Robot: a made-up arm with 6 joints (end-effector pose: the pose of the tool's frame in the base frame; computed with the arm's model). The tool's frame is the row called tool. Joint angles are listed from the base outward.
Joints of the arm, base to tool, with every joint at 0 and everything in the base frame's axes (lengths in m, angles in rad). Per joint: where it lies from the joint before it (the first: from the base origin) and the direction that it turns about. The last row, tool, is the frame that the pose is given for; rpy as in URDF.
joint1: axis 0 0 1 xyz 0.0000 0.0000 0.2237
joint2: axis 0 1 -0.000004 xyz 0.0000 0.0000 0.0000
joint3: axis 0 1 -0.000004 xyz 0.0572 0.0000 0.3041
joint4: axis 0 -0.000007 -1 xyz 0.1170 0.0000 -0.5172
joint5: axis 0 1 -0.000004 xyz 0.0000 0.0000 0.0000
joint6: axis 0 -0.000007 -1 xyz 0.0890 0.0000 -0.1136
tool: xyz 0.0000 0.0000 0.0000 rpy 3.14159 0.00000 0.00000
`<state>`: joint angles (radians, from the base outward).
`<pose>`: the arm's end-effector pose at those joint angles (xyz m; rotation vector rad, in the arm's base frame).
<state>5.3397 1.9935 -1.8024 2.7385 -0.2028 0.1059</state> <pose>0.0551 -0.1495 -0.5556 -0.8726 -2.6395 -0.2178</pose>
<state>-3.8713 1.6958 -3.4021 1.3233 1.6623 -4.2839</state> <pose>-0.7289 0.4942 0.2960 1.9648 0.5955 -1.3011</pose>
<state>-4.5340 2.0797 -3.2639 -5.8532 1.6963 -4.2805</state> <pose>-0.1905 0.7654 -0.1933 2.4799 -0.3904 -0.3383</pose>
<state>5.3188 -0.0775 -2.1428 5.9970 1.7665 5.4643</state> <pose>0.2558 -0.4326 0.8784 2.6006 -0.3488 0.1050</pose>
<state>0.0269 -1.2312 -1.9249 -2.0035 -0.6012 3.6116</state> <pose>-0.3383 0.1159 0.9386 -0.6102 -0.2359 -1.4622</pose>
